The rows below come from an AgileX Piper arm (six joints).
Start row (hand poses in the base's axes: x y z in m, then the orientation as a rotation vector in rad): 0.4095 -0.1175 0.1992 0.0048 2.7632 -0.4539
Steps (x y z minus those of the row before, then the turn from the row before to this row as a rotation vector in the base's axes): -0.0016 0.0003 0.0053 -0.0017 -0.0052 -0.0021; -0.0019 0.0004 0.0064 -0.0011 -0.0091 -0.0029; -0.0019 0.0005 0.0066 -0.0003 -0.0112 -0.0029; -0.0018 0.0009 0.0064 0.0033 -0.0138 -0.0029; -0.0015 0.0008 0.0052 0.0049 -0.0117 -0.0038; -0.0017 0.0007 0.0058 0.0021 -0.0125 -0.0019; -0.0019 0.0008 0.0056 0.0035 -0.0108 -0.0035
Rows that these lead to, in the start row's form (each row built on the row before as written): 0.4079 -0.1172 0.2045 0.0085 2.7580 -0.4561; 0.4060 -0.1168 0.2109 0.0143 2.7492 -0.4572; 0.4041 -0.1163 0.2175 0.0207 2.7385 -0.4569; 0.4023 -0.1154 0.2239 0.0286 2.7261 -0.4514; 0.4008 -0.1146 0.2291 0.0376 2.7161 -0.4443; 0.3991 -0.1139 0.2349 0.0434 2.7045 -0.4403; 0.3972 -0.1131 0.2405 0.0513 2.6950 -0.4352
